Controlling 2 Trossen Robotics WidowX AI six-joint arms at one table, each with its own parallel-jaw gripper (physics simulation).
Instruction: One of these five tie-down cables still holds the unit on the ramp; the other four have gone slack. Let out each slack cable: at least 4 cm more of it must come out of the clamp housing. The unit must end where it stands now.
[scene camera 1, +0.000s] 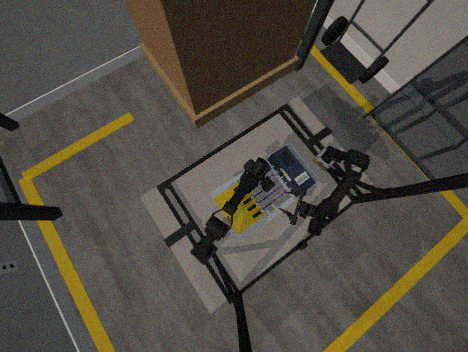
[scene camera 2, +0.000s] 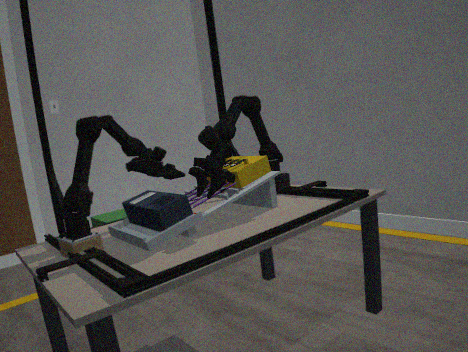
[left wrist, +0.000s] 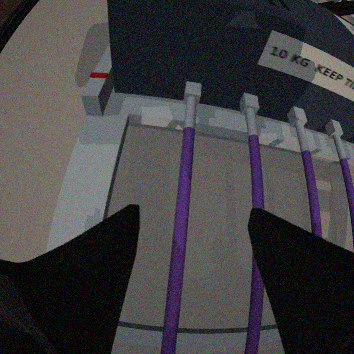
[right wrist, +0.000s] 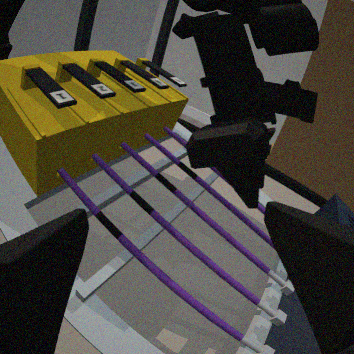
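The yellow clamp housing (scene camera 1: 240, 223) (scene camera 2: 252, 172) (right wrist: 110, 140) sits high on the grey ramp (left wrist: 82, 170); its black levers carry number tags. The dark blue unit (scene camera 1: 286, 161) (scene camera 2: 157, 210) (left wrist: 200, 50) rests lower down. Purple cables run between them; several show black bands near the housing in the right wrist view. My left gripper (scene camera 2: 206, 194) (left wrist: 195, 216) is open, its fingers apart on both sides of the leftmost cable (left wrist: 183, 185) in the left wrist view. The second cable (left wrist: 256, 170) passes by its right fingertip. My right gripper (scene camera 2: 183, 175) (right wrist: 177, 216) is open and empty, above the near cables.
A red mark (left wrist: 98, 75) is on the ramp's side block beside the unit. A green block (scene camera 2: 108, 218) lies behind the unit in scene camera 2. A black frame (scene camera 2: 240, 243) runs along the table edge. The left arm reaches over the housing and cables.
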